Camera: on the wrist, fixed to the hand. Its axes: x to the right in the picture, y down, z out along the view.
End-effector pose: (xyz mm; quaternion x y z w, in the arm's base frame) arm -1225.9 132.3 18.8 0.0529 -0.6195 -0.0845 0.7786
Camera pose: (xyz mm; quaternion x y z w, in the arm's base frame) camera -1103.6 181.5 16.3 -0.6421 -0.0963 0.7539 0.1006
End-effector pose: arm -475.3 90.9 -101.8 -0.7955 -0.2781 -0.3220 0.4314
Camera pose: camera -458.1 -35.7 -69.3 -0.3314 0.7811 0.4308 0.3074
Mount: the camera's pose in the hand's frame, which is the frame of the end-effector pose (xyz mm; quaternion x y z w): 14.6 55.8 -118.5 -0.0301 -0.0270 0.9984 0.0403
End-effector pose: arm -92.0 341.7 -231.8 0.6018 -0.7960 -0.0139 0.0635
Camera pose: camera -135.3 349.5 -107.6 -0.7727 -0.6342 0.0226 0.0131
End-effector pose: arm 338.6 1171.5 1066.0 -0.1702 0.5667 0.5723 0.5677
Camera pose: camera 234.1 1094.4 1043.7 -0.5573 -0.1602 -0.6115 0.5383
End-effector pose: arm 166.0 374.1 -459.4 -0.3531 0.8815 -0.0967 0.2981
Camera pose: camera 55.7 400.3 -392.1 0.8543 0.3829 0.3298 0.1217
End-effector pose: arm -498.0 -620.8 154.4 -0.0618 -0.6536 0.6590 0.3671
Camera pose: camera -464.5 -508.9 93.3 0.6483 -0.0056 -0.3750 0.6626
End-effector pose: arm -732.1 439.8 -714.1 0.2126 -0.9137 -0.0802 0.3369
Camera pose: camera -683.7 483.0 -599.4 -0.9160 -0.2558 0.2999 0.0754
